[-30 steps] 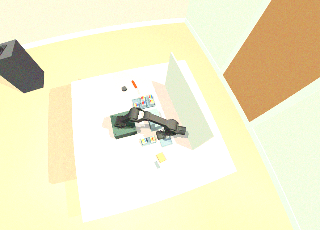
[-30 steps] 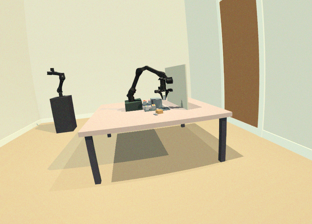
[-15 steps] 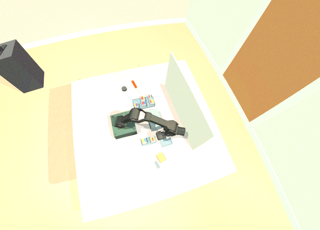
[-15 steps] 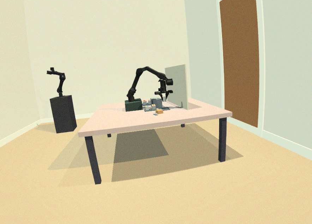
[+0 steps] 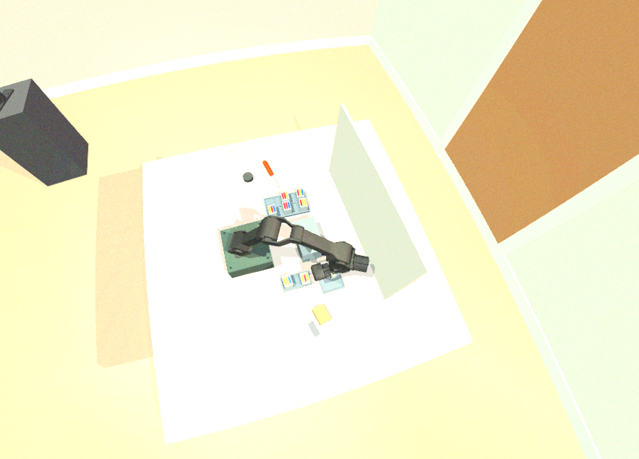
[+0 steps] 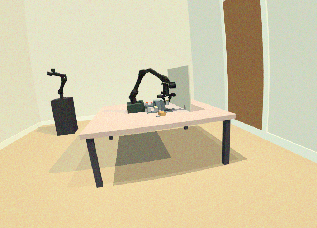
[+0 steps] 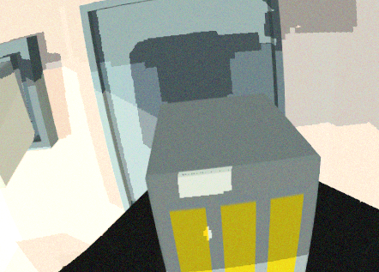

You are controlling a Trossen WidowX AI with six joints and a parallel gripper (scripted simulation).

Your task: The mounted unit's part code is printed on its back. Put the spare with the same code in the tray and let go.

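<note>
Right now my gripper tip is 1 cm past the pale blue tray and 7 cm above it. The rest, counted from my gripper tip: tall panel (19 cm ahead, 18 cm to the left, 15 cm above); then grey spare block (2 cm above); then grey hex key (15 cm behind, 18 cm to the right, 8 cm below).
</note>
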